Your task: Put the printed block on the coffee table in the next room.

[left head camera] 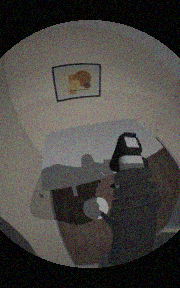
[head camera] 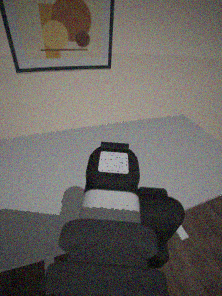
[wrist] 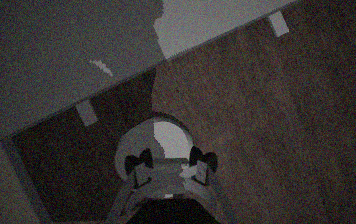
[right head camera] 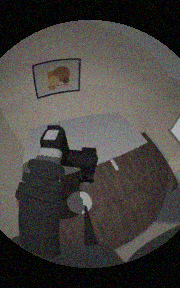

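Pixels of known places: gripper, fingertip midpoint: (left head camera: pixel 116 186) (wrist: pixel 171 159); robot's base, link origin: (left head camera: pixel 95 207) (wrist: pixel 157 152) (right head camera: pixel 79 201).
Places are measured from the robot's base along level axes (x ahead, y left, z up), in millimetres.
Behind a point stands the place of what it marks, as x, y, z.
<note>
My gripper (wrist: pixel 171 159) @(209, -87, 988) is shut on the printed block (wrist: pixel 169 169) @(208, -85, 1022) in the wrist view. The block is pale grey, with its edge showing between the two dark fingertips; its lower part blends with the finger linkage. The gripper hangs beyond the near edge of a large pale table (head camera: pixel 165 145) @(893, -346, 922) (left head camera: pixel 65 147) @(579, 391, 922) (right head camera: pixel 112 130) @(822, -398, 922) (wrist: pixel 215 20) @(395, -161, 922), over the floor side. In the head camera view the arm and wrist hide the fingertips. I cannot identify a coffee table in another room in these views.
A round pale disc-shaped object (left head camera: pixel 102 207) @(9, -106, 187) (right head camera: pixel 86 200) @(34, -115, 187) (wrist: pixel 172 137) @(111, -89, 187) stands low, beneath the gripper in the wrist view. White table legs (head camera: pixel 183 232) (right head camera: pixel 114 164) (wrist: pixel 279 24) show at the table edge. A framed picture (head camera: pixel 67 25) @(1053, 279, 1528) hangs on the wall behind. Brown wooden floor (right head camera: pixel 125 205) @(-163, -889, -28) lies at the right.
</note>
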